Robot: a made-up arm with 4 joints.
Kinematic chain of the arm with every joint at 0, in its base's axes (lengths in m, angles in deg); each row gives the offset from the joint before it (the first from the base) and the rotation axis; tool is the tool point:
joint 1: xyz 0 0 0.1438 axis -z
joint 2: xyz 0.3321 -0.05 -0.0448 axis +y
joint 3: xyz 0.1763 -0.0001 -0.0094 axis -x
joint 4: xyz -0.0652 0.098 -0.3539 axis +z
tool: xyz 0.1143 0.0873 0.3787
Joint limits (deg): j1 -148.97..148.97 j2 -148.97..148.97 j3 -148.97..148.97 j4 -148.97..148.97
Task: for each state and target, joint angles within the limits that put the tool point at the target. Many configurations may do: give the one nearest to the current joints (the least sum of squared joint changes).
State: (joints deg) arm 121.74 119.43 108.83 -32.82
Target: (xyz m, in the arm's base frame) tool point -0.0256 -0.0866 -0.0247
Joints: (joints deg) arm 95.64 131.99 84.70 -39.98
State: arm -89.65 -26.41 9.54 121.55
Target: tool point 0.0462 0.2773 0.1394
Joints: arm -68.64 -29.63 -22.96 130.65
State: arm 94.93 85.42 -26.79 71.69
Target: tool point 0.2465 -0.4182 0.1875
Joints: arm 70.05 45.53 -45.13 82.94
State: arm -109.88 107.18 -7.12 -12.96
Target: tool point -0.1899 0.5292 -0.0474
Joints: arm -105.12 63.97 -49.58 -4.39
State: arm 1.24 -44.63 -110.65 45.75
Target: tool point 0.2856 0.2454 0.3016
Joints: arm -24.29 -22.23 -44.08 55.61
